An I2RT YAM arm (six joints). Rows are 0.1 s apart.
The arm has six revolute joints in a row. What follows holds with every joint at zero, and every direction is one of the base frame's. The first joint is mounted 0.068 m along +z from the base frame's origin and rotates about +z. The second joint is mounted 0.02 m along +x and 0.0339 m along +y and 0.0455 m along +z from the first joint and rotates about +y. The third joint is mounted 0.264 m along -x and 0.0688 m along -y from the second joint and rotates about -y. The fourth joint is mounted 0.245 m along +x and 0.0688 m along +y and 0.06 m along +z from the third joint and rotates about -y. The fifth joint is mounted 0.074 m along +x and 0.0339 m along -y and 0.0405 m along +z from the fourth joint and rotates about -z. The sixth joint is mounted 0.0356 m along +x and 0.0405 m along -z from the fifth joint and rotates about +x. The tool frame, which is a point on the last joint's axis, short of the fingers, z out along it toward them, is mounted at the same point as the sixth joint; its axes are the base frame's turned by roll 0, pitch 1.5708 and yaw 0 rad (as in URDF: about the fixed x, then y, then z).
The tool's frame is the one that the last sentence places.
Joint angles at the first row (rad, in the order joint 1, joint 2, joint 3, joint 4, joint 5, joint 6):
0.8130, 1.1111, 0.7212, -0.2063, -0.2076, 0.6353
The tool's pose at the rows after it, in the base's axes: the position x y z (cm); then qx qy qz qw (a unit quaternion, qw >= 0):
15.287 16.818 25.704 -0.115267 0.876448 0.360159 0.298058
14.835 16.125 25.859 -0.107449 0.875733 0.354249 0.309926
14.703 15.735 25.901 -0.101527 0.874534 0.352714 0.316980
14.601 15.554 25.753 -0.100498 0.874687 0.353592 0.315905
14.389 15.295 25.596 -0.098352 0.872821 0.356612 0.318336
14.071 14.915 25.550 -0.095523 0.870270 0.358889 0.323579
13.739 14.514 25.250 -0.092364 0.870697 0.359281 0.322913
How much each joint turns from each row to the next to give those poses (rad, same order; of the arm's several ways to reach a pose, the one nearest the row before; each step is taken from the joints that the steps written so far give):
-0.0061, -0.0712, -0.0082, -0.0745, 0.0399, -0.0021
-0.0027, -0.0417, -0.0159, -0.0155, 0.0268, 0.0015
-0.0064, -0.0204, -0.0101, -0.0012, 0.0104, 0.0018
-0.0032, -0.0090, -0.0094, -0.0001, -0.0041, 0.0014
-0.0015, -0.0180, -0.0167, 0.0075, -0.0006, 0.0039
-0.0012, -0.0274, -0.0166, 0.0017, 0.0046, 0.0031
-0.0023, -0.0250, -0.0207, -0.0046, -0.0002, 0.0051

